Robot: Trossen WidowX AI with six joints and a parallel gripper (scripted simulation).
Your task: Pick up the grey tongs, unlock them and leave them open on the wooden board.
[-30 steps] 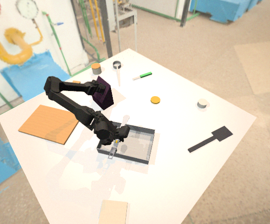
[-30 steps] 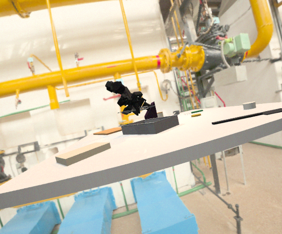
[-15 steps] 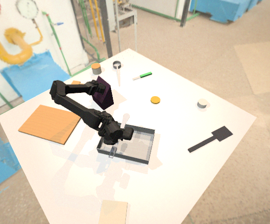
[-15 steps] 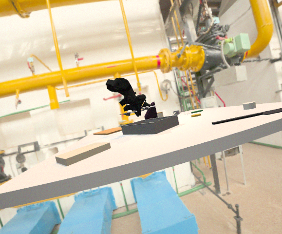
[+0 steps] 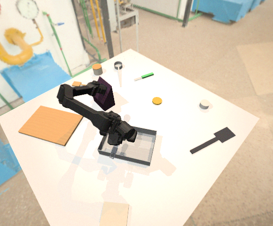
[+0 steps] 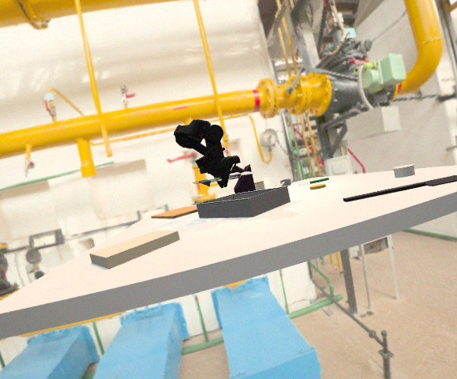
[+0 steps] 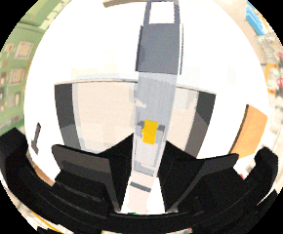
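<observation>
The yellow lock piece is 1 cm ahead of my gripper tip, 2 cm to the right of it and 4 cm above it. Also, from my gripper tip: wooden board (48 cm behind, 22 cm to the right, 9 cm below); then pale block (26 cm ahead, 28 cm to the right, 9 cm below); then grey roasting tin (1 cm ahead, 5 cm to the left, 7 cm below).
</observation>
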